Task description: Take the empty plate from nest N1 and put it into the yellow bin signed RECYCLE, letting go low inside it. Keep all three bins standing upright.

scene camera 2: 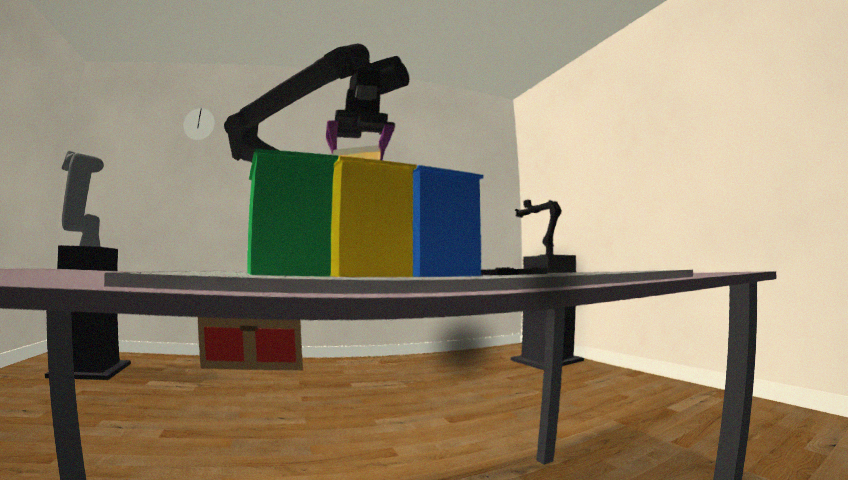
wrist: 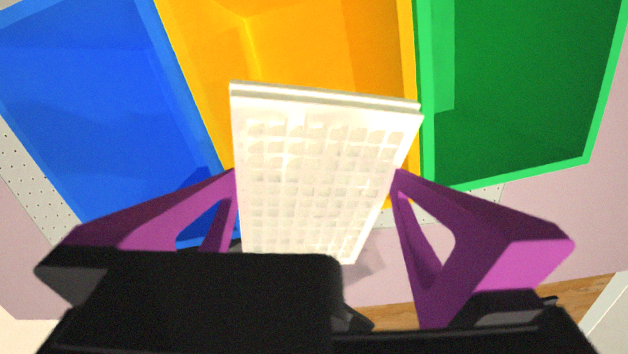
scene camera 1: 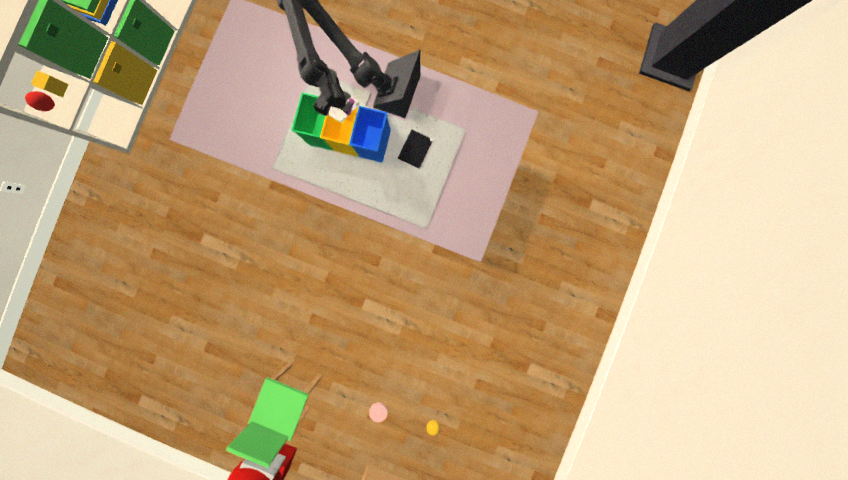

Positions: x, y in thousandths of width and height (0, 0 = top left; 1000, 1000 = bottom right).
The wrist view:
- my gripper: 501, 499
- blue bin: 163, 301
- green bin: 803, 275
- yellow bin: 596, 154
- white plate: 499, 470
